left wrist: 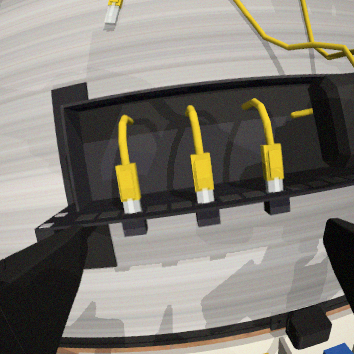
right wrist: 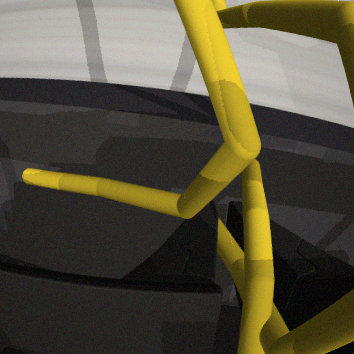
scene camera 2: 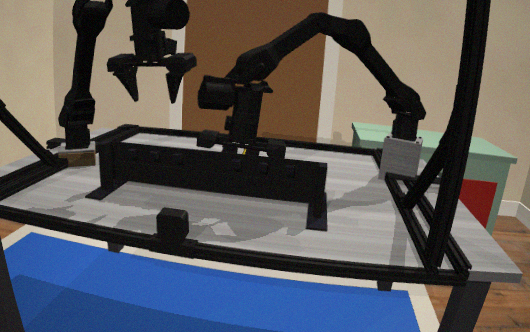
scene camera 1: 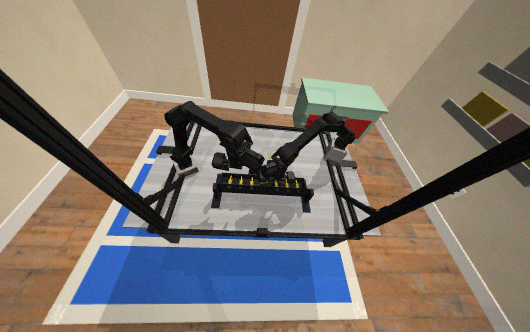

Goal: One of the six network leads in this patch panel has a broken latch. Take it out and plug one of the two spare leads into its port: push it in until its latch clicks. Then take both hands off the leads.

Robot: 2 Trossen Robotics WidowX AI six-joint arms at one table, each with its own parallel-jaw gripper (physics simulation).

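Seen in the pictures: left gripper, fingertip midpoint: [left wrist: 209,236] [scene camera 2: 154,102] [scene camera 1: 238,171]; right gripper, fingertip midpoint: [right wrist: 219,212] [scene camera 1: 272,185]; left arm's base, origin of the base link: [scene camera 2: 77,146] [scene camera 1: 184,163]; right arm's base, origin of the base link: [scene camera 2: 404,137] [scene camera 1: 339,145].
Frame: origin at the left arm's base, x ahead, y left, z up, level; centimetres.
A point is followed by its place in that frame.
The black patch panel [scene camera 1: 217,192] @[x 8.0, y -25.0, z 1.4 cm] [scene camera 2: 198,171] @[x 26.6, y -34.3, z 1.8 cm] [left wrist: 71,147] stands across the middle of the table with yellow network leads plugged in along it. Three leads [left wrist: 128,182] @[x 15.3, y -24.3, z 5.1 cm] [left wrist: 201,172] @[x 19.6, y -27.1, z 5.1 cm] [left wrist: 272,163] @[x 23.9, y -29.9, z 5.1 cm] show in the left wrist view. My left gripper [scene camera 2: 152,97] @[x 18.4, y -27.4, z 15.5 cm] [left wrist: 209,236] @[x 18.4, y -27.4, z 15.5 cm] is open and empty, held high above the panel's left half. My right gripper [scene camera 1: 267,174] [scene camera 2: 244,149] [right wrist: 219,212] @[x 35.5, y -33.6, z -1.4 cm] is down behind the panel near its middle. It is shut on a yellow lead [right wrist: 256,225] @[x 36.8, y -32.3, z 2.1 cm] that runs between its fingers. A spare lead's plug [left wrist: 112,12] @[x 23.6, y -9.7, z -3.3 cm] lies on the table behind the panel.
Loose yellow cable [left wrist: 281,43] @[x 34.7, y -23.6, z -2.6 cm] lies looped on the table behind the panel. A black frame [scene camera 1: 257,233] @[x 15.4, y -50.9, z -0.7 cm] rings the table, with a small block [scene camera 2: 172,222] @[x 17.4, y -52.7, z -0.2 cm] on its front rail. A teal cabinet [scene camera 1: 339,99] stands at the back right.
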